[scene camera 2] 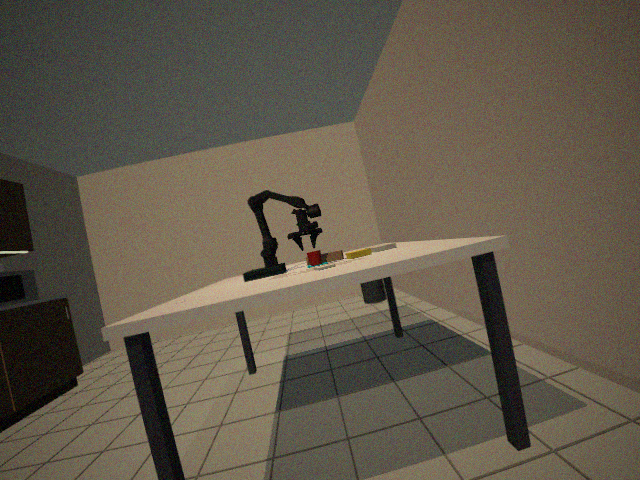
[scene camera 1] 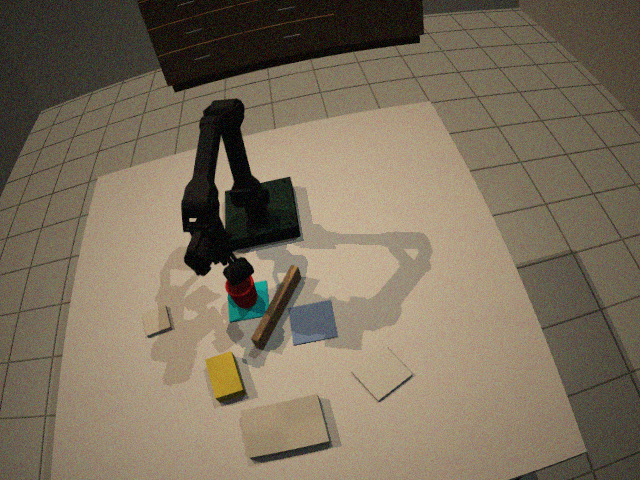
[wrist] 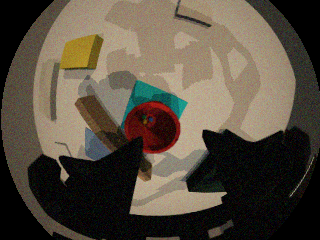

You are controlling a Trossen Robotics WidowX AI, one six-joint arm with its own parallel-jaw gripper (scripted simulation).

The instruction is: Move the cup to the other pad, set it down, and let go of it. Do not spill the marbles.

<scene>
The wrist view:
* my gripper: 173,137
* pale slab: 49,74
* yellow block: 84,52
</scene>
